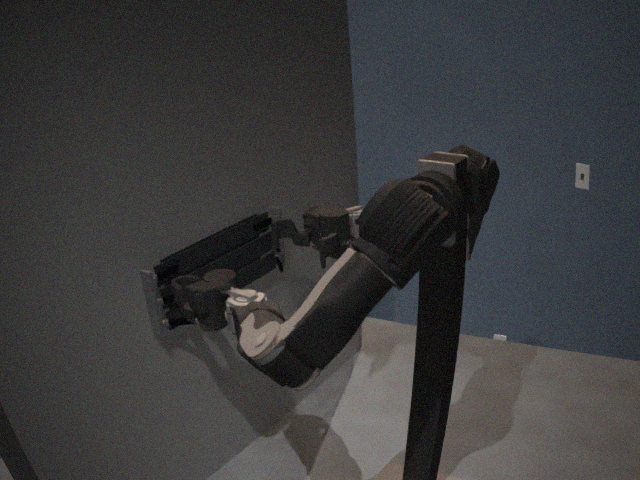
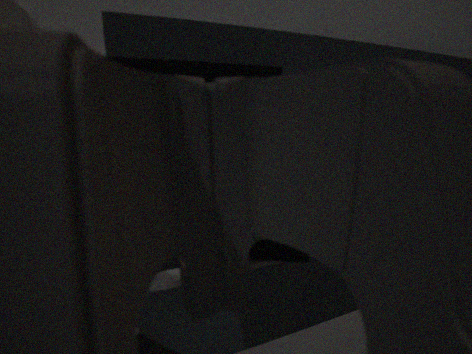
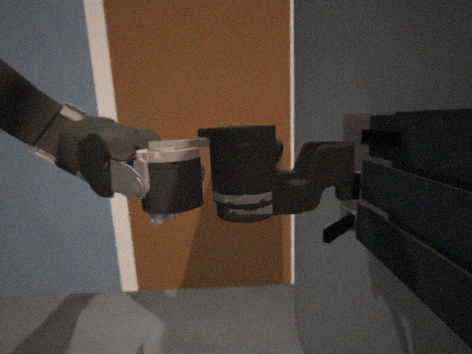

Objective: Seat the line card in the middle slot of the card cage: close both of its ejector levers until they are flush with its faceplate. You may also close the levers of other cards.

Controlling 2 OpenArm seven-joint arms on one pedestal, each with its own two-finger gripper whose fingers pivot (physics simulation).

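Note:
The card cage [image 1: 149,299] [image 3: 356,125] is on the grey wall and holds dark cards stacked vertically. The middle card [image 1: 232,255] [image 3: 415,182] lies between two others. Its left lever is largely hidden by my left gripper [image 1: 179,289] [image 2: 210,82] [image 3: 345,189], which is shut and empty at the cage's left end. A black lever bar [image 2: 200,67] shows just beyond its fingertips; its card is unclear. A lower left lever [image 3: 339,227] sticks out. At the right end a dark lever [image 1: 279,259] juts out. My right gripper [image 1: 305,250] is open near that end, empty.
The upper card [image 3: 430,130] has its left lever [image 3: 381,137] lying along its faceplate. The lower card [image 3: 405,245] is below the middle one. The black pedestal [image 1: 439,335] stands behind the arms. An orange-brown panel [image 3: 200,65] is behind the left arm.

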